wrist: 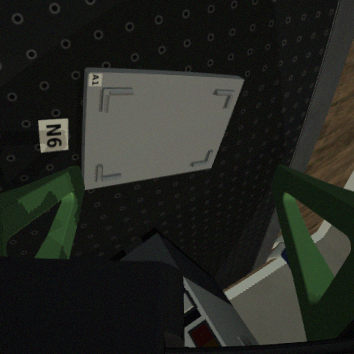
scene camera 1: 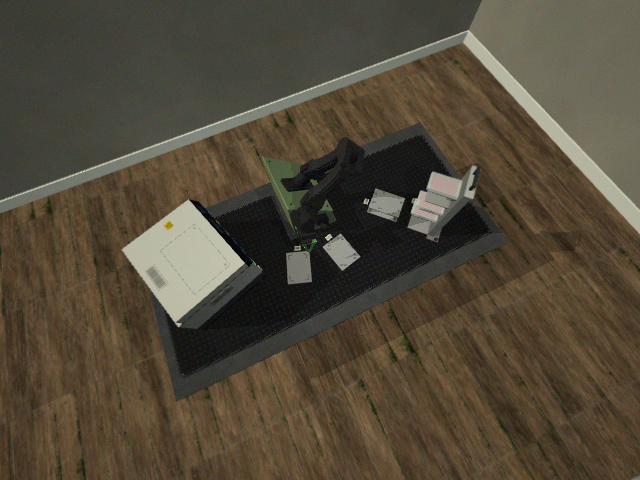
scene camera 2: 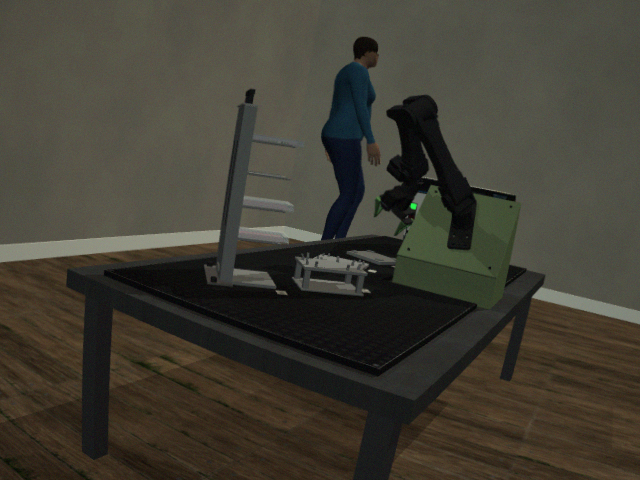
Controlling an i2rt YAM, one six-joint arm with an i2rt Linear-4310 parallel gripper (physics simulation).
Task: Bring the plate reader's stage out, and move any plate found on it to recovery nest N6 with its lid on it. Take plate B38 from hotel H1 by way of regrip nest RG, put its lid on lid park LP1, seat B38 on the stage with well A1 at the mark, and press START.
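Frame: origin at the arm's base, x ahead, y left, z up, level; metres.
Where they show: gripper, between the fingertips: (wrist: 177,175) (scene camera 1: 306,245) (scene camera 2: 384,226); arm's base, origin of its link: (scene camera 1: 297,184) (scene camera 2: 462,224).
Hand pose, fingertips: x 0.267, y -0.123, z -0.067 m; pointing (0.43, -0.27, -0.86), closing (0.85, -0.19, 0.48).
Note:
Things, the pixels of their top centre, and the offset from my fingertips. Level surfaces: height alone.
- bare grey nest N6, centre of its top: (wrist: 168,135) (scene camera 2: 375,254) (scene camera 1: 298,266) 0.036 m ahead, 0.080 m right, 0.113 m down
- white plate reader, centre of its top: (scene camera 2: 462,184) (scene camera 1: 183,255) 0.185 m back, 0.458 m right, 0.179 m up
- raised four-legged nest, centre of its top: (scene camera 2: 331,258) (scene camera 1: 387,201) 0.010 m ahead, 0.487 m left, 0.055 m down
- flat grey nest, centre of its top: (scene camera 2: 341,258) (scene camera 1: 341,251) 0.088 m ahead, 0.146 m left, 0.111 m down
- table, height of its surface: 0.144 m down
My gripper (scene camera 1: 309,244) (scene camera 2: 388,217) (wrist: 177,175) is open, with no object between its green fingers. It hangs above the table near the bare grey nest N6 (scene camera 1: 298,267) (wrist: 160,120), whose label and A1 corner show in the wrist view. The white plate reader (scene camera 1: 180,253) (wrist: 220,305) stands at the left in scene camera 1; no stage shows outside it there. A tall grey hotel (scene camera 1: 449,209) (scene camera 2: 237,191) holds several pink-topped plates. Their names are too small to read. A raised four-legged nest (scene camera 1: 385,204) (scene camera 2: 330,264) stands near the hotel.
Another flat grey nest (scene camera 1: 341,251) lies beside N6, its label unreadable. The green robot base (scene camera 1: 281,167) (scene camera 2: 444,263) stands at the table's edge. A black perforated mat covers much of the table (scene camera 1: 330,316) (scene camera 2: 439,356). A person (scene camera 2: 348,113) in blue stands beyond the table.

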